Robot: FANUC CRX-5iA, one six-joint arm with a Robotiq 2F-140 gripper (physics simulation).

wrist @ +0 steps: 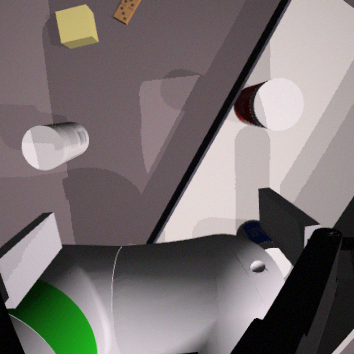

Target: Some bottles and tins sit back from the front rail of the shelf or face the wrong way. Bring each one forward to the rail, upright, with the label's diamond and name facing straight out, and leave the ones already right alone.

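Frame: origin at the arm's base, x left, y back, z up, level; metres.
Seen in the pictures: gripper, between the fingertips: [157, 219].
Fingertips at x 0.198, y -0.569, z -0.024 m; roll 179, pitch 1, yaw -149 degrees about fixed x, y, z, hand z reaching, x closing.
Pixels of each thing's top centre, then the offset from my fingertips to it. "pt": a spot on its surface instead.
- dark red side, a spot on its surface: [247, 106] pt dx -0.060, dy -0.113, dz -0.165 m
- white cylinder, centre of its top: [42, 147] dx +0.158, dy +0.044, dz -0.175 m
- yellow block, centre of its top: [72, 23] dx +0.209, dy -0.126, dz -0.246 m
- orange domino, centre of its top: [126, 6] dx +0.154, dy -0.188, dz -0.276 m
A tin or bottle with a white round top and a dark red side [247, 106] stands on the pale shelf [207, 202], close to the black front rail [203, 150]. A dark blue one [256, 232] with a white top stands lower in the view, partly covered by the robot's arm and the right finger. A white cylinder [55, 145] with a grey mark on its side stands on the grey-brown surface outside the rail. My gripper [157, 219] is wide open, with nothing between its fingers. The labels' diamonds and names cannot be read from above.
A yellow block [76, 26] and an orange domino [127, 10] with dark dots lie on the grey-brown surface at the upper left. The robot's own grey arm [165, 295], with a green band [62, 317], fills the lower part and hides what is below it.
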